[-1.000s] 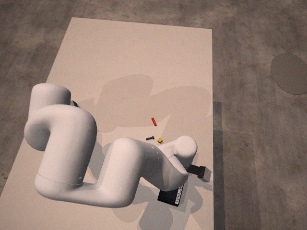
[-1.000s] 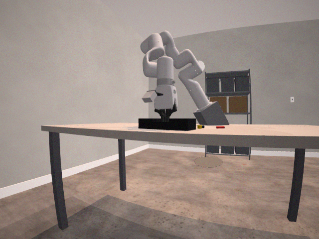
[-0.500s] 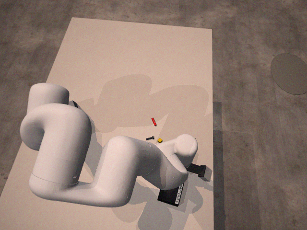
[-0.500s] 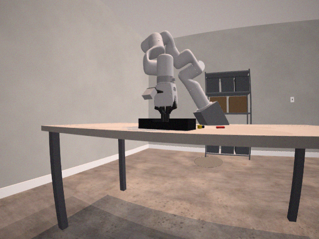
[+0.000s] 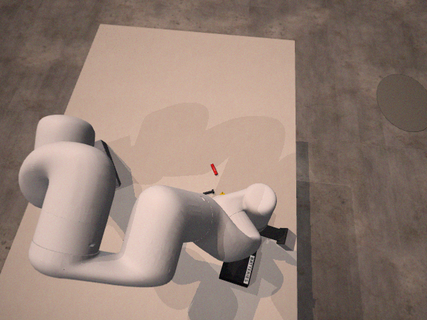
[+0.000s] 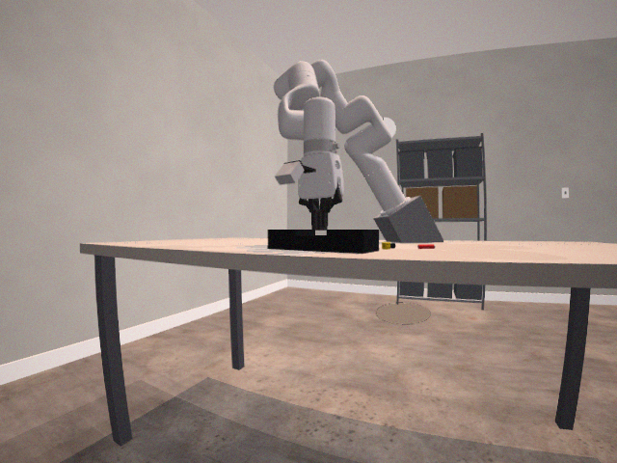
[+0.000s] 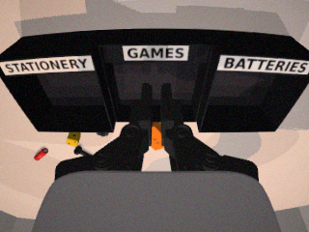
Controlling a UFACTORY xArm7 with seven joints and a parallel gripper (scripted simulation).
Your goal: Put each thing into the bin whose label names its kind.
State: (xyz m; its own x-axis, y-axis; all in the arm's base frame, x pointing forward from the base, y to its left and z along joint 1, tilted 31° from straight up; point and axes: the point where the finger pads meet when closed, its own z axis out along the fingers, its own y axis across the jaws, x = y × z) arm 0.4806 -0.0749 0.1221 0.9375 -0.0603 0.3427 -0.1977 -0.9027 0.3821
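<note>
Right now my hand is 8 cm past the orange battery, 3 cm to the right of it and 6 cm above it. Also, from my hand: yellow die (8 cm behind, 14 cm to the left, 6 cm below); then white domino (14 cm behind, 8 cm to the left, 6 cm below); then black nut (8 cm behind, 9 cm to the left, 6 cm below).
</note>
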